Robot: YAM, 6 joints.
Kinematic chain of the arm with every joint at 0, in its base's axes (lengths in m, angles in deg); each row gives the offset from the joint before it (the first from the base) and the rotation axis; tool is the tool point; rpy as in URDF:
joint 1: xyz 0 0 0.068 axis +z
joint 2: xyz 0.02 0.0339 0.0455 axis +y
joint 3: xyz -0.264 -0.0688 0 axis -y
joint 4: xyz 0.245 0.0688 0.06 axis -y
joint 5: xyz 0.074 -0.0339 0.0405 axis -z
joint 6: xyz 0.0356 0 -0.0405 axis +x
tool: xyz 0 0 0 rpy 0 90 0
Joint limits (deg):
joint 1: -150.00..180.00
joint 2: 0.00..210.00
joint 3: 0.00..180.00
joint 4: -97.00..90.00
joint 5: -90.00..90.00
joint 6: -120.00..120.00
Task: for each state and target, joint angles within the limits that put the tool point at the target. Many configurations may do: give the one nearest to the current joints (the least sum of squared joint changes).
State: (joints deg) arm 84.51 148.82 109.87 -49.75 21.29 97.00
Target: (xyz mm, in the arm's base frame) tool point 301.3 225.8 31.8
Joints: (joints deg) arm 39.14 140.02 88.32 -63.37 24.99 97.00
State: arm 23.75 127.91 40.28 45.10 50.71 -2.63
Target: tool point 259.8 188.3 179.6
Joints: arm 41.03 96.50 36.85 50.52 53.16 -2.63
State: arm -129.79 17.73 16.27 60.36 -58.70 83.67
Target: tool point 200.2 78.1 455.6
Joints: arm -150.00 5.83 64.25 63.59 -65.77 83.67
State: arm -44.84 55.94 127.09 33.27 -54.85 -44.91
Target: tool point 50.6 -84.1 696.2
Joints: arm -73.44 78.16 128.04 30.21 -43.55 -44.91
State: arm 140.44 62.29 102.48 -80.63 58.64 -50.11
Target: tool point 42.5 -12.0 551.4
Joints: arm 125.54 48.06 118.39 -75.91 50.85 -50.11
